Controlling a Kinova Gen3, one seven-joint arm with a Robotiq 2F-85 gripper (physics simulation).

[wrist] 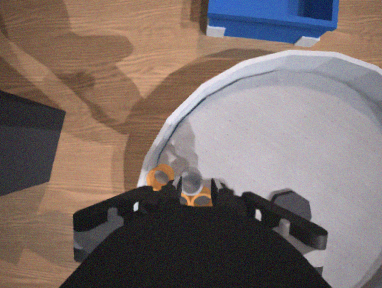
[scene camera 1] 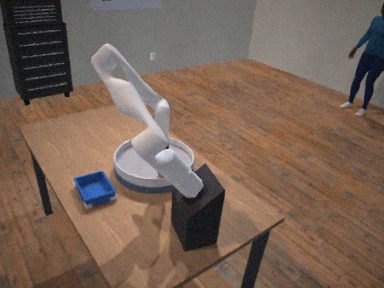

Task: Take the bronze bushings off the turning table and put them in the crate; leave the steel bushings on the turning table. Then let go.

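Frame: origin at the arm's base, x left, y back, z up, level; centimetres.
Where they show: gripper, fingertip midpoint: [wrist: 196,185]; arm's base, origin of the base link: [scene camera 1: 192,187].
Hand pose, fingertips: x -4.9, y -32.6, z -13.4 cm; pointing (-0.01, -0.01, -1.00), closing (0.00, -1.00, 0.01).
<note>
Things, the pixels of their top centre, and the offset from my fingertips.
- steel bushing, middle of its top: [wrist: 190,183] dx -0.2, dy +0.7, dz -1.2 cm
- blue crate, middle of its top: [scene camera 1: 94,184] dx +30.4, dy -10.1, dz -4.1 cm
- dark many-sided disc, middle of its top: [wrist: 290,214] [scene camera 1: 154,159] dx -4.5, dy -13.5, dz -3.0 cm
The white turning table [scene camera 1: 131,176] [wrist: 310,62] stands mid-table. In the wrist view a bronze bushing [wrist: 151,178] lies near its wall, left of my fingers. A steel bushing [wrist: 185,186] shows in the gap between my fingertips, with a bronze bushing [wrist: 189,197] and another bronze bushing [wrist: 209,193] close below it in the picture, partly hidden by the gripper. My gripper [wrist: 196,185] is partly open over this group, holding nothing. In the scene view the arm hides the gripper and bushings. The blue crate [scene camera 1: 102,200] [wrist: 255,25] stands apart from the turning table.
A black pedestal [scene camera 1: 202,225] [wrist: 27,145] carries the arm beside the turning table. A dark many-sided disc [wrist: 294,202] shows on the turning table, right of the fingers. A black tool cabinet [scene camera 1: 42,55] and a person [scene camera 1: 372,47] are away from the table.
</note>
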